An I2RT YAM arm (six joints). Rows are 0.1 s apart.
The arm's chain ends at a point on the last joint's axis. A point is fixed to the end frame.
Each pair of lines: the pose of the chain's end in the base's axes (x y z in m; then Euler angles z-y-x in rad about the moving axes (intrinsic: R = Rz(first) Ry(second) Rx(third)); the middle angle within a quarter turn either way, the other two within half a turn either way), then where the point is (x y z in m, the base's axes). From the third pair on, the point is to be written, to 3 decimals.
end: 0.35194 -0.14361 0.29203 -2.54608 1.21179 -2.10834
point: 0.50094 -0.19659 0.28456
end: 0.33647 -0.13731 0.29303 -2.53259 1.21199 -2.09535
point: 0.48556 -0.19012 0.28616
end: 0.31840 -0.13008 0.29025 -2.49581 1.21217 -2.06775
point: 0.468 -0.181 0.285
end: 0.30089 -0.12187 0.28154 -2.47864 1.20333 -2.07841
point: 0.452 -0.169 0.275
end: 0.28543 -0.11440 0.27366 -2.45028 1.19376 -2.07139
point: 0.437 -0.158 0.266
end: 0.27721 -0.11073 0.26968 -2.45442 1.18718 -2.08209
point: 0.429 -0.154 0.261
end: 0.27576 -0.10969 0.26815 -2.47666 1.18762 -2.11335
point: 0.428 -0.152 0.258
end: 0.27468 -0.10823 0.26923 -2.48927 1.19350 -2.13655
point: 0.427 -0.149 0.259
